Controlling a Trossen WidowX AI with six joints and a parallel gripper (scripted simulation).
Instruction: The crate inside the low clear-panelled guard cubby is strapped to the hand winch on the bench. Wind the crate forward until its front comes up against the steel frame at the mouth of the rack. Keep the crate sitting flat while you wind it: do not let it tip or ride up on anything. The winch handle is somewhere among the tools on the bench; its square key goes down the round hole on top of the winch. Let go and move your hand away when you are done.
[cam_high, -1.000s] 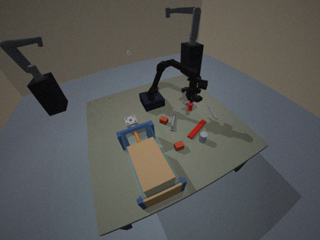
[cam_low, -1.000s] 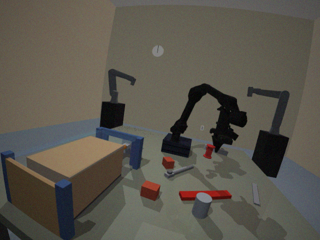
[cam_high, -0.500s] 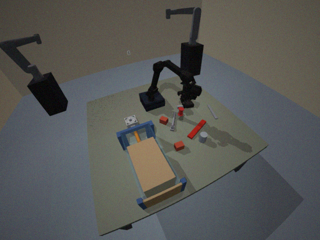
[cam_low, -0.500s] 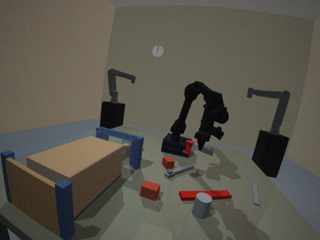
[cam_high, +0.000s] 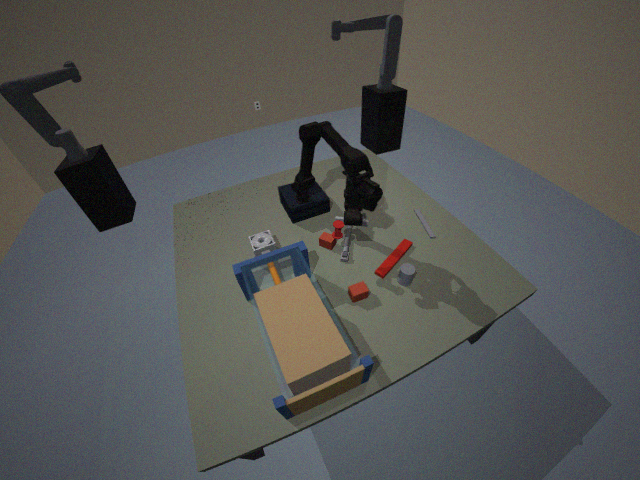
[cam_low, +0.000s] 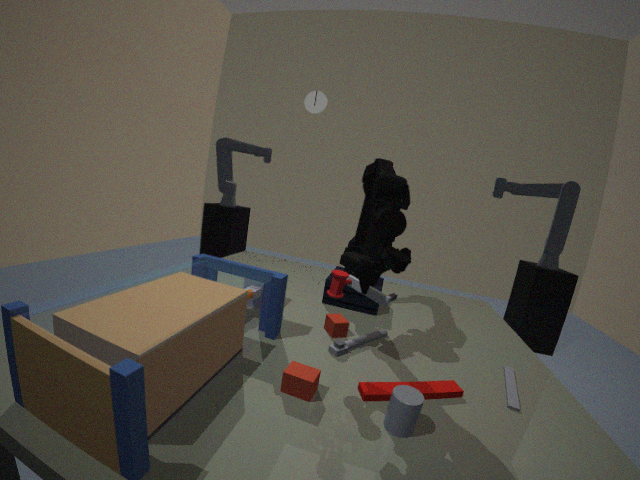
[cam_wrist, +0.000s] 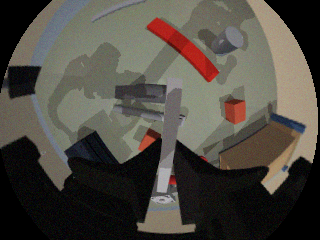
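My gripper tip is 1 cm to the left of the winch handle and 1 cm below it. From my gripper tip the other things lie so: hand winch (16 cm behind, 34 cm to the right, 13 cm below); then red knob (1 cm ahead, 6 cm to the right, 2 cm above); then red bar (12 cm ahead, 14 cm to the left, 15 cm below).
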